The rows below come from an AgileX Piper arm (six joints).
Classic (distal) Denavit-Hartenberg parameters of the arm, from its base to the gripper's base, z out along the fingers. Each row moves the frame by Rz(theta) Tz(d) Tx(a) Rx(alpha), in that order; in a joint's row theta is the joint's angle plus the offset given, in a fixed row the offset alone. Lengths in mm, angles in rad.
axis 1: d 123  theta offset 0  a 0  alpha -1.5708
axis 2: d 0  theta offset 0.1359  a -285  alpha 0
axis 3: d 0  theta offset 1.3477  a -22  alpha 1.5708
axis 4: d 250.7  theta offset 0  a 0  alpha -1.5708
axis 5: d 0  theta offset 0  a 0  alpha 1.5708
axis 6: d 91  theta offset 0  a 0  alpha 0
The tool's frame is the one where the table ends.
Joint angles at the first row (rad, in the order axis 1, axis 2, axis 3, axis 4, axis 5, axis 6):
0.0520, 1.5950, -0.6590, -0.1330, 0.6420, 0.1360
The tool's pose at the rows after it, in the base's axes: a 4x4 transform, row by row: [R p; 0 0 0 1], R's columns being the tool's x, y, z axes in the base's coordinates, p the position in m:
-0.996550 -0.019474 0.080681 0.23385; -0.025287 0.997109 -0.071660 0.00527; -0.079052 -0.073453 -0.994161 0.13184; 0 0 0 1
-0.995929 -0.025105 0.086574 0.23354; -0.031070 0.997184 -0.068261 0.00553; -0.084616 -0.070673 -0.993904 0.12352; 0 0 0 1
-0.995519 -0.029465 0.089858 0.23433; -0.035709 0.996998 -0.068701 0.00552; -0.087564 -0.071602 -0.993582 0.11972; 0 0 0 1
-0.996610 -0.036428 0.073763 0.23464; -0.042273 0.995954 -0.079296 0.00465; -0.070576 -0.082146 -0.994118 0.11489; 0 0 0 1
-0.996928 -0.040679 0.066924 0.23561; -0.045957 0.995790 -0.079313 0.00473; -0.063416 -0.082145 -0.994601 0.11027; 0 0 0 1
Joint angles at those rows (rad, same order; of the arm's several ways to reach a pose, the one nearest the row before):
0.0520, 1.6180, -0.6410, -0.1330, 0.6080, 0.1360
0.0520, 1.6420, -0.6240, -0.1370, 0.5610, 0.1370
0.0520, 1.6560, -0.6200, -0.1430, 0.5400, 0.1390
0.0520, 1.6770, -0.6200, -0.1630, 0.5370, 0.1500
0.0520, 1.6970, -0.6200, -0.1660, 0.5240, 0.1500

